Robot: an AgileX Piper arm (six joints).
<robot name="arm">
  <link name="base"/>
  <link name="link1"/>
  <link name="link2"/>
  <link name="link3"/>
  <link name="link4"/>
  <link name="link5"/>
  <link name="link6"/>
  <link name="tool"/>
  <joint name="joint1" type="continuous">
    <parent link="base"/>
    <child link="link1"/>
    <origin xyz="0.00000 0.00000 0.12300"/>
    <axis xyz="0 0 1"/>
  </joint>
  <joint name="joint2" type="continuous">
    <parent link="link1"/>
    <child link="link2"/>
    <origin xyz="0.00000 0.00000 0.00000" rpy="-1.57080 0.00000 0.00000"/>
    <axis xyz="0 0 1"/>
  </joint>
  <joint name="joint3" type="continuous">
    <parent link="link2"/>
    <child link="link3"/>
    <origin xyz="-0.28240 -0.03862 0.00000"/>
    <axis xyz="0 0 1"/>
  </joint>
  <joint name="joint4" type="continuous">
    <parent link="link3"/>
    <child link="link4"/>
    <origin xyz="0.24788 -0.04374 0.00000" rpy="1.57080 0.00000 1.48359"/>
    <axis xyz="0 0 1"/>
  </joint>
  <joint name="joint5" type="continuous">
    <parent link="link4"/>
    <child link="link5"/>
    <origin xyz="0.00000 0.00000 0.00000" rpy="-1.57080 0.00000 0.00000"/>
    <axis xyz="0 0 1"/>
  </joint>
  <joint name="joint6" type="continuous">
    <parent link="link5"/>
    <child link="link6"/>
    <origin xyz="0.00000 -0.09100 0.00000" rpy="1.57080 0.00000 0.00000"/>
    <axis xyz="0 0 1"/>
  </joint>
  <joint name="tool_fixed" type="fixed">
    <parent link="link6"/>
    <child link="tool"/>
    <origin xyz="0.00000 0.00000 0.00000"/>
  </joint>
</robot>
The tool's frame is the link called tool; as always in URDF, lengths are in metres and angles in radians. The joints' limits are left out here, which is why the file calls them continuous.
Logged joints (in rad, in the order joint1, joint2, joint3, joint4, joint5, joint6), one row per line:
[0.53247 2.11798 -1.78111 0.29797 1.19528 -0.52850]
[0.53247 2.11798 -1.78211 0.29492 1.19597 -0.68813]
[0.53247 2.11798 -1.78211 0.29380 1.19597 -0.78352]
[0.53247 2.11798 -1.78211 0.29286 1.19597 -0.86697]
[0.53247 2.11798 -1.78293 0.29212 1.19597 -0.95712]
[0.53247 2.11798 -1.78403 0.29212 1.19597 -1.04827]
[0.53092 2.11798 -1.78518 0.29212 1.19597 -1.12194]
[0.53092 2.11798 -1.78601 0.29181 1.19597 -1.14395]
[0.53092 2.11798 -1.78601 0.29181 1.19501 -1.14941]
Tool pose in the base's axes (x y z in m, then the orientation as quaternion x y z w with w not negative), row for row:
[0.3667 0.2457 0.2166 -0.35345 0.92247 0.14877 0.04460]
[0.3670 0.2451 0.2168 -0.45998 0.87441 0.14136 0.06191]
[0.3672 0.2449 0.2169 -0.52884 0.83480 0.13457 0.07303]
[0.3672 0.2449 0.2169 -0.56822 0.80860 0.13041 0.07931]
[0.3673 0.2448 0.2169 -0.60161 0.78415 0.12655 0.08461]
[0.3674 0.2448 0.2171 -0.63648 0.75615 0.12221 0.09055]
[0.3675 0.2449 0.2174 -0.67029 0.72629 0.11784 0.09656]
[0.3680 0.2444 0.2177 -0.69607 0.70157 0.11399 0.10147]
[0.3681 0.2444 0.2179 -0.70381 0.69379 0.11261 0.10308]
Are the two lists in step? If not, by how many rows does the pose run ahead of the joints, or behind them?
The pose runs 1 row behind the joints: the pose in row i belongs to the joints in row i - 1.
